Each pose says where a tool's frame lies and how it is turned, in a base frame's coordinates. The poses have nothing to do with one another.
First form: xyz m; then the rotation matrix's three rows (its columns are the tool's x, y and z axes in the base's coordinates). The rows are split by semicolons.
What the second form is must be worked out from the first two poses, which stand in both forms.
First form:
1: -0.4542 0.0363 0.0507; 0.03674 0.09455 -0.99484; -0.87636 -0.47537 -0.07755; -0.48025 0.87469 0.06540
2: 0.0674 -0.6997 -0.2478; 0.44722 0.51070 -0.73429; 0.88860 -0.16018 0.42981; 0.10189 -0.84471 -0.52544
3: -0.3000 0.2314 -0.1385; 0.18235 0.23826 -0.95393; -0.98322 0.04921 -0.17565; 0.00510 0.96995 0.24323
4: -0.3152 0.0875 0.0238; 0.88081 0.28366 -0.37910; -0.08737 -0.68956 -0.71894; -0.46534 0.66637 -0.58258
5: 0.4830 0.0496 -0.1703; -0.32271 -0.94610 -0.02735; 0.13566 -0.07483 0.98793; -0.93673 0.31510 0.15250
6: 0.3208 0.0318 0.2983; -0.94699 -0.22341 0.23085; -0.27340 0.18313 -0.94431; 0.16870 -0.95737 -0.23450
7: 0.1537 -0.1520 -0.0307; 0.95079 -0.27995 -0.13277; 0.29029 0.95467 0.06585; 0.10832 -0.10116 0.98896
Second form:
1: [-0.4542 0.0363 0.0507 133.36 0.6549 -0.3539 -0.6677]
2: [0.0674 -0.6997 -0.2478 128.26 -0.8115 -0.5324 0.2406]
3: [-0.3000 0.2314 -0.1385 105.22 0.5936 -0.4970 -0.6330]
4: [-0.3152 0.0875 0.0238 134.08 0.9642 0.0600 -0.2582]
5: [0.4830 0.0496 -0.1703 128.50 -0.4299 0.5810 0.6911]
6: [0.3208 0.0318 0.2983 177.68 -0.1616 0.7690 -0.6185]
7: [0.1537 -0.1520 -0.0307 18.70 -0.2604 -0.3760 0.8893]
